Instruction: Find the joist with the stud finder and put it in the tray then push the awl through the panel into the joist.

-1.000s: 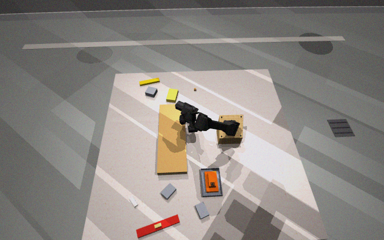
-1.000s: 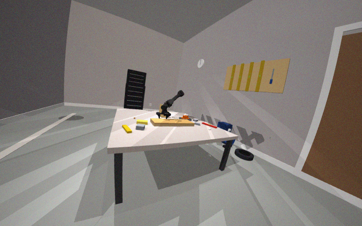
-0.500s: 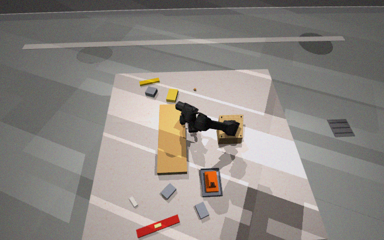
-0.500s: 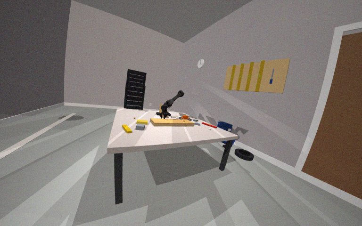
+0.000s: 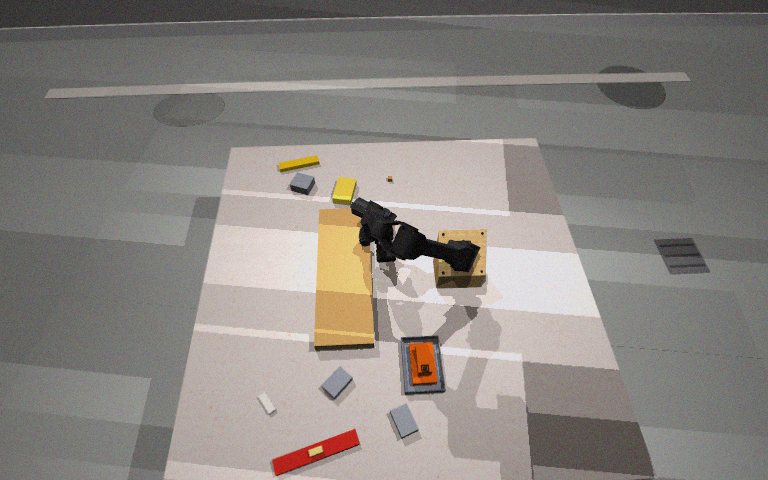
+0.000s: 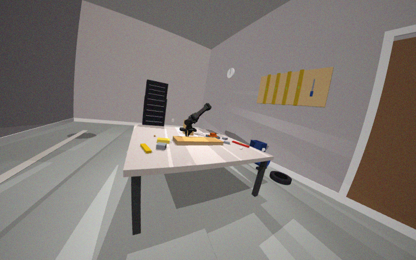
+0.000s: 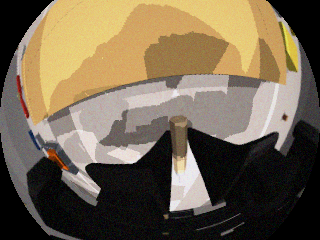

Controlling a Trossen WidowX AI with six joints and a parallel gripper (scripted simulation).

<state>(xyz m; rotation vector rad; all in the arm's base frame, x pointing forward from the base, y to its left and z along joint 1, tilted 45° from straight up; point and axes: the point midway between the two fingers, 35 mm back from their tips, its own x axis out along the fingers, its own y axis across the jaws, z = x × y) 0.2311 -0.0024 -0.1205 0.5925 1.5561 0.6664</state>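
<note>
Now: the awl 6 cm behind my gripper tip and 1 cm above it. Round my gripper tip: green square 43 cm to the left, 9 cm behind, 4 cm above; then grey tray 40 cm to the left, 9 cm behind, 1 cm below; then stud finder 42 cm to the left, 9 cm behind, 3 cm above.
</note>
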